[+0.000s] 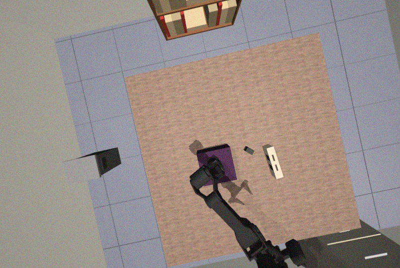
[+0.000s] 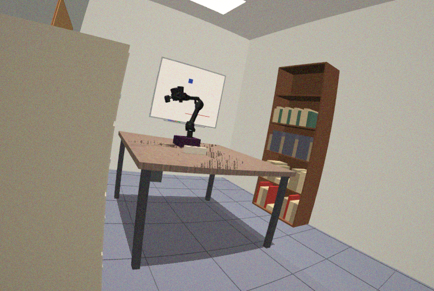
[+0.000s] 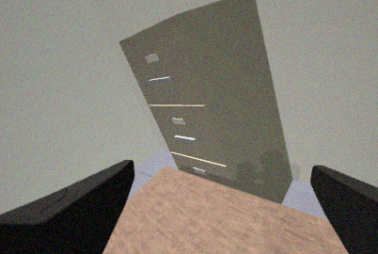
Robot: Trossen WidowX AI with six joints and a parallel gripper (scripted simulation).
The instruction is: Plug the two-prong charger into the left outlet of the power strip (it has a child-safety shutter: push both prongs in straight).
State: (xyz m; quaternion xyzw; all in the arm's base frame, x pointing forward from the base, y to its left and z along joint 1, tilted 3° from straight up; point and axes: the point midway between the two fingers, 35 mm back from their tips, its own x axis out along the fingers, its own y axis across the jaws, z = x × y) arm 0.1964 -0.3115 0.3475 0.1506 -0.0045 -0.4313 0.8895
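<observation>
Right now my gripper tip is 5 cm short of the dark grey charger, 35 cm to the right of it and 40 cm above it.
</observation>
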